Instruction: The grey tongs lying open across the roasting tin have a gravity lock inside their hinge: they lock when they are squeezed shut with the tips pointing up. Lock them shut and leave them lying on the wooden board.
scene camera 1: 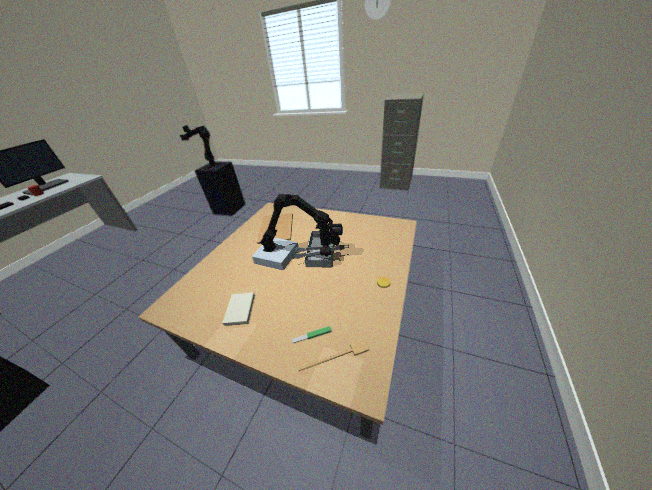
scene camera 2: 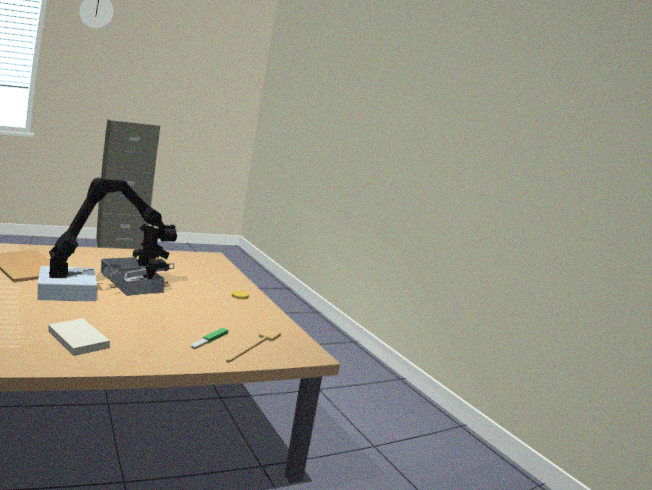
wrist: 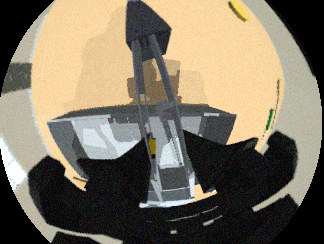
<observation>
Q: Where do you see a white block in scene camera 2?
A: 77, 336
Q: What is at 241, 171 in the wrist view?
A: My gripper.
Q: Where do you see a grey roasting tin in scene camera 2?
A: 136, 285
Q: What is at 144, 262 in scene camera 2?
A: My gripper.
</observation>
